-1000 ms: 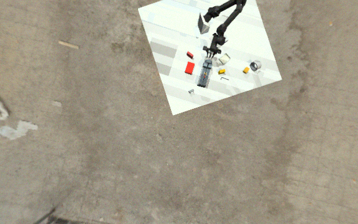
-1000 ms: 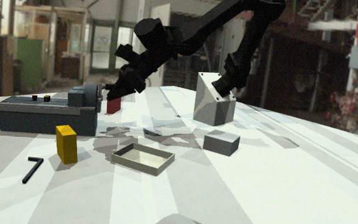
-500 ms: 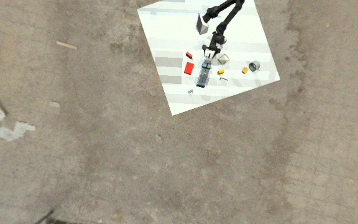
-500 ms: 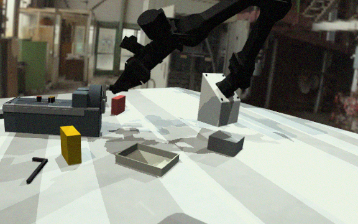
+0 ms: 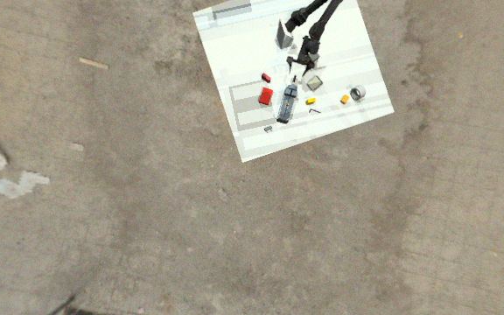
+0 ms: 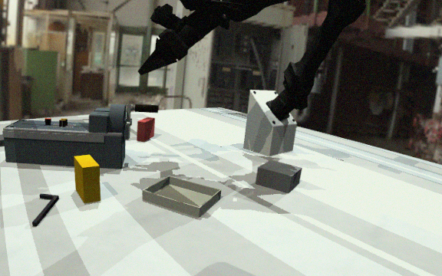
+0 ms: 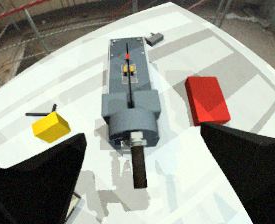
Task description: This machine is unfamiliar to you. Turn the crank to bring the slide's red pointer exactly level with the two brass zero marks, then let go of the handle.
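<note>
Now: the dark crank handle 1 cm behind my gripper tip, 2 cm to the left of it and 7 cm below it. The rest, counted from my gripper tip: flat red block (2 cm behind, 21 cm to the right, 18 cm below); red pointer (16 cm ahead, 12 cm to the right, 11 cm below); yellow block (18 cm ahead, 9 cm to the left, 16 cm below).
</note>
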